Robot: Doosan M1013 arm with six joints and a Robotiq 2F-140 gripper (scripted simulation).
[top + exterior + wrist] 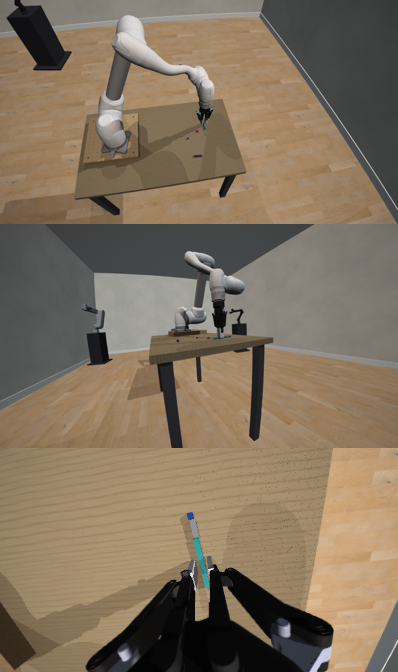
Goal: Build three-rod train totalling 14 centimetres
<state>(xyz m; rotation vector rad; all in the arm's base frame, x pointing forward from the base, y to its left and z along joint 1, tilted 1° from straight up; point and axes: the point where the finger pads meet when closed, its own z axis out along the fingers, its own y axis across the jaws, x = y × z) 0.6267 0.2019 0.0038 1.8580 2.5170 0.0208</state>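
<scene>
The turquoise rod is 30 mm below my hand. Also, from my hand: purple rod (280 mm to the right, 40 mm behind, 30 mm below); grey rod (70 mm to the left, 30 mm below, 20 mm behind); magenta rod (70 mm to the right, 50 mm behind, 30 mm below).
</scene>
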